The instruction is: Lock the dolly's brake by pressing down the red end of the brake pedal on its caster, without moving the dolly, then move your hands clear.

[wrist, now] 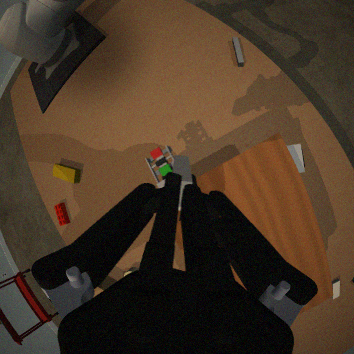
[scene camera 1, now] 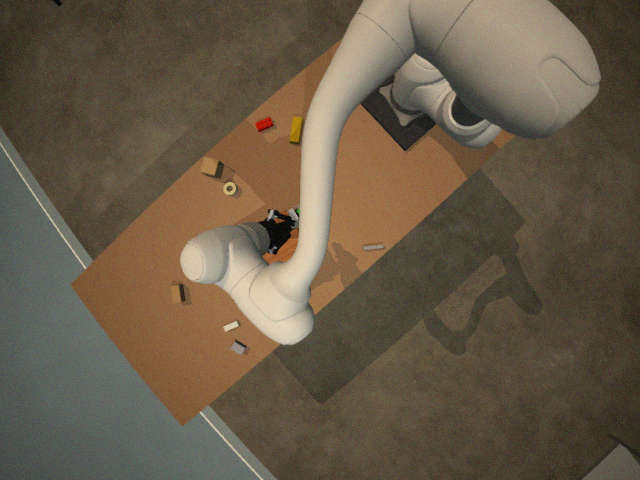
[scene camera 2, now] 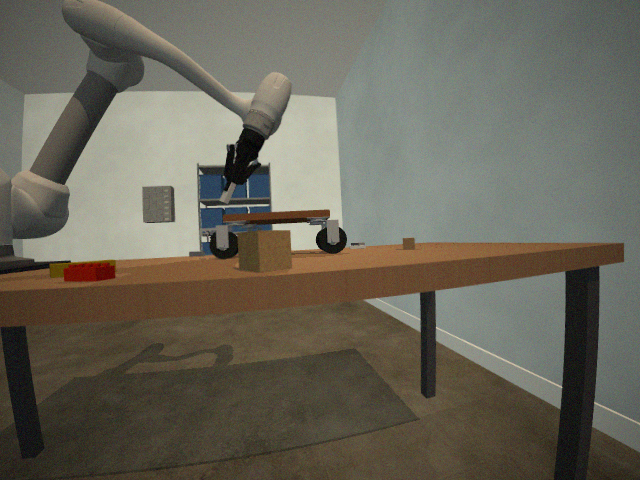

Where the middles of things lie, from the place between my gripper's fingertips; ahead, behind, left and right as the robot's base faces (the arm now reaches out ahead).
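Red brick (scene camera 2: 93,271), 420 mm to the right of my hand, 60 mm behind, 160 mm below. Tan block (scene camera 2: 259,251), 370 mm to the right of my hand, 190 mm ahead, 140 mm below. Dolly (scene camera 2: 332,239), 60 mm to the left of my hand, 150 mm ahead, 110 mm below. Going by their middles, dolly nearest to my hand of the things named here.
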